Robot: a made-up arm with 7 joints. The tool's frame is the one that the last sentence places.
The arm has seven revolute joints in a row. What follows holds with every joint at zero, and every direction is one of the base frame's.
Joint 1 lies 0.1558 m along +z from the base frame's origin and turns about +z.
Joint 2 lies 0.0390 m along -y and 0.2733 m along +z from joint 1 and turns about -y.
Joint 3 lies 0.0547 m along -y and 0.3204 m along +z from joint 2 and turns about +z.
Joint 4 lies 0.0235 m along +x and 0.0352 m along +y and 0.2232 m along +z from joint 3 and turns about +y.
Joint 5 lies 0.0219 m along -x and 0.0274 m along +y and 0.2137 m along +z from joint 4 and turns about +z.
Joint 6 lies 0.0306 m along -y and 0.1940 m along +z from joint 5 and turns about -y.
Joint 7 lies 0.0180 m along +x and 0.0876 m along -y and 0.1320 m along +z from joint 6 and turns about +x.
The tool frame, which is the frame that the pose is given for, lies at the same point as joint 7; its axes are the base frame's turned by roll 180.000, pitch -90.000 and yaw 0.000 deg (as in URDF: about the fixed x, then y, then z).
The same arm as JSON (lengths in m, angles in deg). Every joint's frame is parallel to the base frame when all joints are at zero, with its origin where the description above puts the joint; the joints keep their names.
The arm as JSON. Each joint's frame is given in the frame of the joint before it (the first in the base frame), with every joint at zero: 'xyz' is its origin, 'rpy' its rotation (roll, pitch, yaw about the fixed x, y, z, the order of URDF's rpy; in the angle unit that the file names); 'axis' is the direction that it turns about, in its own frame. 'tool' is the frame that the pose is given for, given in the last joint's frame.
{"units": {"length": "m", "angle": "deg"}, "joints": [{"name": "joint 1", "type": "revolute", "origin": {"xyz": [0.0, 0.0, 0.1558], "rpy": [0.0, 0.0, 0.0]}, "axis": [0.0, 0.0, 1.0]}, {"name": "joint 2", "type": "revolute", "origin": {"xyz": [0.0, -0.039, 0.2733], "rpy": [0.0, 0.0, 0.0]}, "axis": [0.0, -1.0, 0.0]}, {"name": "joint 3", "type": "revolute", "origin": {"xyz": [0.0, -0.0547, 0.3204], "rpy": [0.0, 0.0, 0.0]}, "axis": [0.0, 0.0, 1.0]}, {"name": "joint 4", "type": "revolute", "origin": {"xyz": [0.0235, 0.0352, 0.2232], "rpy": [0.0, 0.0, 0.0]}, "axis": [0.0, 1.0, 0.0]}, {"name": "joint 5", "type": "revolute", "origin": {"xyz": [-0.0219, 0.0274, 0.2137], "rpy": [0.0, 0.0, 0.0]}, "axis": [0.0, 0.0, 1.0]}, {"name": "joint 6", "type": "revolute", "origin": {"xyz": [0.0, -0.0306, 0.194], "rpy": [0.0, 0.0, 0.0]}, "axis": [0.0, -1.0, 0.0]}, {"name": "joint 7", "type": "revolute", "origin": {"xyz": [0.018, -0.0876, 0.132], "rpy": [0.0, 0.0, 0.0]}, "axis": [1.0, 0.0, 0.0]}], "tool": {"origin": {"xyz": [0.0, 0.0, 0.0], "rpy": [180.0, -90.0, 0.0]}}}
